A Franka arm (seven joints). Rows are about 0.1 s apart.
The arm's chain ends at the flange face. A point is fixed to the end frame.
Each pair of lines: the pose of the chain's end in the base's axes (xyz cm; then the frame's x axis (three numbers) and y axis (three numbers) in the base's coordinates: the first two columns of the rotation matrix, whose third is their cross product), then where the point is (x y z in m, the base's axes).
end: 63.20, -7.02, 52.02, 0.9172, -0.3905, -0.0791, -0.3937, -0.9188, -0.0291
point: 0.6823 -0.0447 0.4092
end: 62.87, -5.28, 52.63, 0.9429, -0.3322, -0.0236, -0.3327, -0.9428, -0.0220
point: 0.6828 -0.0269 0.4172
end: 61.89, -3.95, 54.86, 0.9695, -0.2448, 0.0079, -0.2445, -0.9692, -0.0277
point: 0.6739 -0.0090 0.4411
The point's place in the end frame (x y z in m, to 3 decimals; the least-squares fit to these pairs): 0.045 -0.040 0.109
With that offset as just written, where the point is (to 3 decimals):
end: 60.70, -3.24, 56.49, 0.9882, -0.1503, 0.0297, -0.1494, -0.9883, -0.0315
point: 0.661 0.003 0.459
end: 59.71, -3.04, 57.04, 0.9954, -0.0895, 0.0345, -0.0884, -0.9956, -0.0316
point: 0.649 0.008 0.464
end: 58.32, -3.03, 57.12, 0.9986, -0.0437, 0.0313, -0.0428, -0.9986, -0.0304
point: 0.633 0.011 0.465
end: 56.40, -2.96, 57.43, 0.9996, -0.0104, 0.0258, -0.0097, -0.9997, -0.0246
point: 0.612 0.013 0.468
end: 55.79, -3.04, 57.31, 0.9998, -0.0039, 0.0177, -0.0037, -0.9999, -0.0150
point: 0.605 0.011 0.466
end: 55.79, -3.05, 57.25, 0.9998, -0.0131, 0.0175, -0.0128, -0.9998, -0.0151
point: 0.605 0.011 0.465
